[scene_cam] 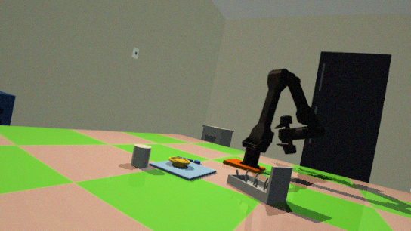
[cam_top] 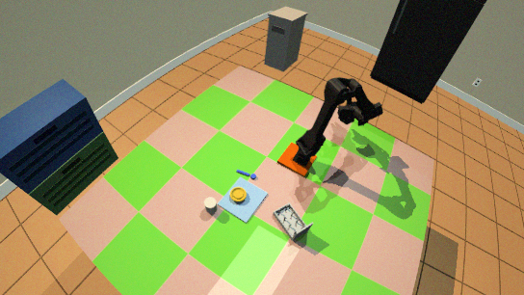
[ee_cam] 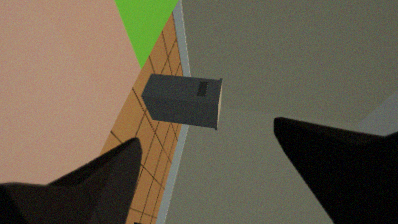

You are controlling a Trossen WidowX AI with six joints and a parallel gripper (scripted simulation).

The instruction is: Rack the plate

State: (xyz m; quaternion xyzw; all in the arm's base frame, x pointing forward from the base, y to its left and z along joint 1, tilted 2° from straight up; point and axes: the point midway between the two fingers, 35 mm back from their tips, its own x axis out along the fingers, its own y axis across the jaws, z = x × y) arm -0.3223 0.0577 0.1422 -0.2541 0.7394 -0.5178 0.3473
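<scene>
The grey dish rack lies 64 cm ahead of my gripper tip, 5 cm to the left of it and 11 cm below it. The rest, counted from my gripper tip: yellow plate 64 cm ahead, 17 cm to the right, 12 cm below; blue spoon 54 cm ahead, 19 cm to the right, 13 cm below; light blue mat 64 cm ahead, 15 cm to the right, 13 cm below.
</scene>
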